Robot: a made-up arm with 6 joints.
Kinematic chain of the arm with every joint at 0, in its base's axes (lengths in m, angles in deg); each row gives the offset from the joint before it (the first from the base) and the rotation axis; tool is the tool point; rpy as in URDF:
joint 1: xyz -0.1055 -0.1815 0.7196 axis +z
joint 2: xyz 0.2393 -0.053 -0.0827 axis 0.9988 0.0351 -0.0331
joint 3: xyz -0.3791 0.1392 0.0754 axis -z
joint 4: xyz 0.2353 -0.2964 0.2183 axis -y
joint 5: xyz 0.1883 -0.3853 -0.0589 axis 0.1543 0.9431 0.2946
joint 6: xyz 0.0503 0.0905 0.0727 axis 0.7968 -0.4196 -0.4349
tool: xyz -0.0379 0.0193 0.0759 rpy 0 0 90
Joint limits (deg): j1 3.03..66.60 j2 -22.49..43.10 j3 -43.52..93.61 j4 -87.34..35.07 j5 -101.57..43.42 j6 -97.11..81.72
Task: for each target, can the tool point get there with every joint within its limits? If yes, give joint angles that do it. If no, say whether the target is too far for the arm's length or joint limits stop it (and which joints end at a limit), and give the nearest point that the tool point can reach.
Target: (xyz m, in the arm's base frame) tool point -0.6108 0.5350 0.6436
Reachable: no: joint limits stop it (at a limit: joint 1, joint 2, joint 3, joint 5) | nearest point -0.0214 0.4148 0.8798 | short by 0.646 m
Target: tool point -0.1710 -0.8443 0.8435
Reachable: yes | joints 47.47 2.55 69.14 -49.14 -73.28 8.86
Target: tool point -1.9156 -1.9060 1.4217
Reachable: no: too far | nearest point -0.7814 -0.8255 0.9136 | short by 1.647 m
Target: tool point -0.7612 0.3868 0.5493
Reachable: no: joint limits stop it (at a limit: joint 1, joint 2, joint 3, joint 4, joint 5, joint 6) | nearest point -0.8162 -0.2123 0.7662 | short by 0.639 m
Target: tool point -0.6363 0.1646 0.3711
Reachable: no: joint limits stop it (at a limit: joint 1, joint 2, joint 3, joint 4, joint 5, joint 6) | nearest point -0.8162 -0.2123 0.7662 | short by 0.575 m
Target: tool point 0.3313 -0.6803 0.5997
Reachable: yes | joints 35.67 32.84 16.29 -23.47 -21.97 39.98
